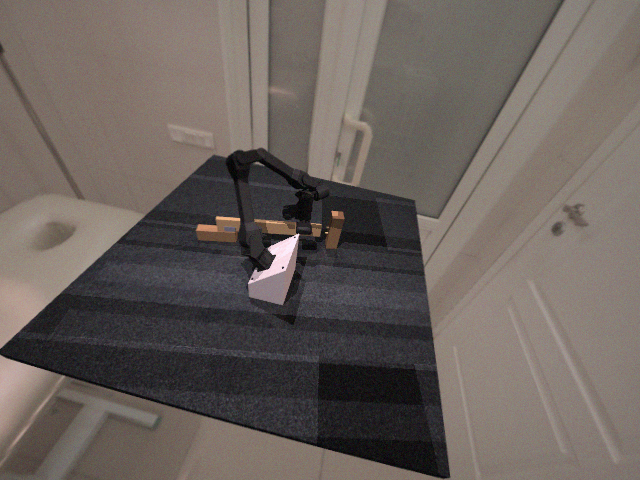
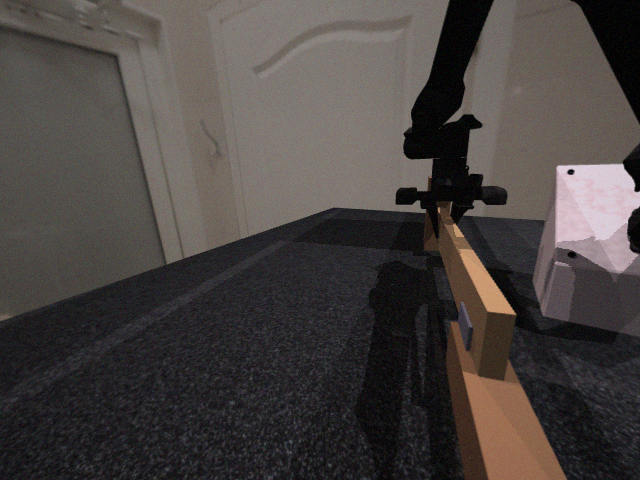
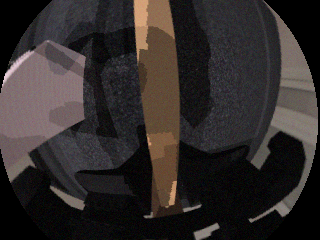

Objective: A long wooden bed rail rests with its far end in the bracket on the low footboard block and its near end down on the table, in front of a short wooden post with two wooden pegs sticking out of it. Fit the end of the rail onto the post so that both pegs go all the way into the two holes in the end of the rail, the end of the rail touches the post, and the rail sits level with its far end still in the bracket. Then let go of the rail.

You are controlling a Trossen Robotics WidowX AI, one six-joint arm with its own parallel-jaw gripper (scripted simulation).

Observation:
In view: the gripper (image 2: 442, 238) and a long wooden rail (image 2: 492, 318).
The long wooden rail also shows in image 1 (image 1: 268, 226). The gripper shows as well in image 3 (image 3: 158, 139).

